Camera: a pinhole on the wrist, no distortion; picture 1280 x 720 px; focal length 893.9 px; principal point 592.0 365.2 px. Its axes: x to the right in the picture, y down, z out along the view. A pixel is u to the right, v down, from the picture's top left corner.
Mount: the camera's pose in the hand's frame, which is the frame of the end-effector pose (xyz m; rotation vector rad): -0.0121 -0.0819 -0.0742 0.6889 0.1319 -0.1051
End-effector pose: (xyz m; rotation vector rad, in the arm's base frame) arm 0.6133 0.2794 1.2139 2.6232 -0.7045 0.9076
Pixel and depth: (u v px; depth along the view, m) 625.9 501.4 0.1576
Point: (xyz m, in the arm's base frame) 0.7380 0.3899 1.1585
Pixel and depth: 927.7 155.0 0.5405
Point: 1.1594 0.5619 1.1254
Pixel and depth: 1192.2 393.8 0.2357
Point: 0.8940 0.3841 1.2304
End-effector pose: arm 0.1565 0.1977 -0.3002 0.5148 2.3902 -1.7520
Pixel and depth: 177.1 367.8 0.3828
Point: 0.1672 -0.1492 -0.0468
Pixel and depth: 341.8 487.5 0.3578
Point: 0.1087 -0.1195 -0.1148
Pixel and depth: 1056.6 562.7 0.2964
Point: -0.1019 0.0105 -0.2007
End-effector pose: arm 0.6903 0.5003 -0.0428 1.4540 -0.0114 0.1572
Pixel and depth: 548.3 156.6 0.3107
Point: 0.7287 0.3441 -0.3608
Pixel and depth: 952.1 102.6 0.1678
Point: 0.7792 0.4691 -0.2626
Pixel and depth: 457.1 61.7 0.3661
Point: 0.6969 0.3160 -0.4354
